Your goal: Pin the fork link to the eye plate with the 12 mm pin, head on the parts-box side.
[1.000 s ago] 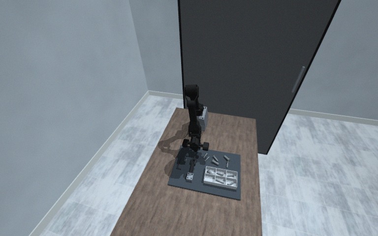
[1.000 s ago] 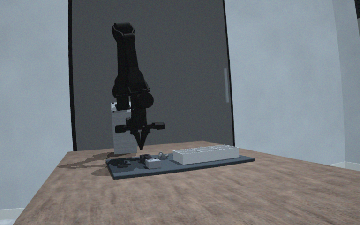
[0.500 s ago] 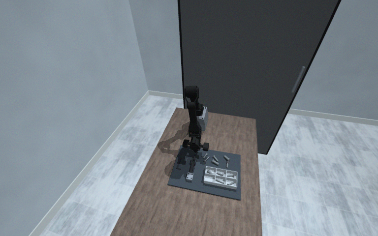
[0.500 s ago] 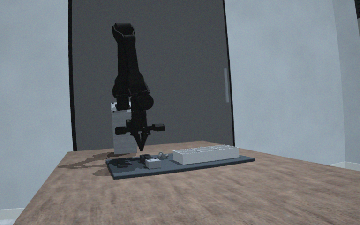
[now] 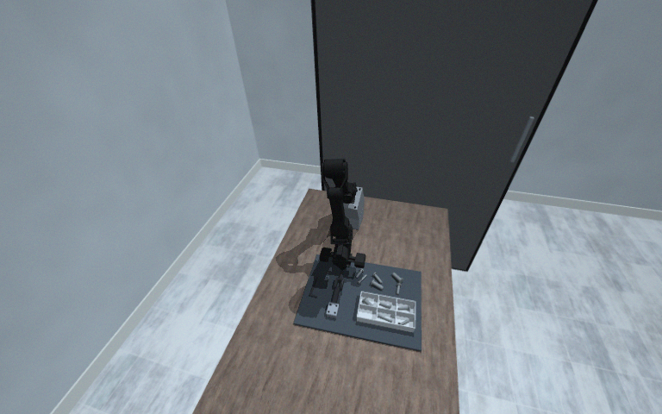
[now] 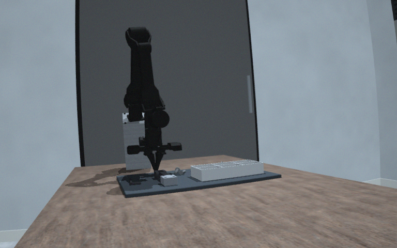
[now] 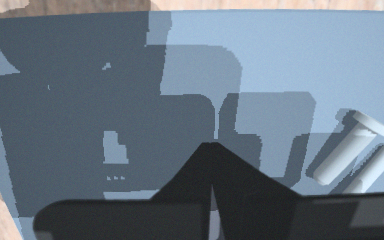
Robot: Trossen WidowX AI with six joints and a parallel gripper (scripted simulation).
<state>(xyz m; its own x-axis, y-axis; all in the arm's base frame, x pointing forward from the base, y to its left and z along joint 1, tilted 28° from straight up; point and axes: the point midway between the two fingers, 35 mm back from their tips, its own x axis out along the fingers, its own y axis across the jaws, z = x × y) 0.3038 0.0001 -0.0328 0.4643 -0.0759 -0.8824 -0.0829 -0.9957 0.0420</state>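
Right now my hand is 3 cm short of the pale grey pin, 15 cm to the right of it and 3 cm above it. The rest, counted from my hand: dark eye plate 12 cm ahead, 1 cm to the right, 3 cm below; then dark mat 11 cm ahead, 9 cm to the left, 5 cm below; then thin dark rod 12 cm ahead, 11 cm to the right, 4 cm below.
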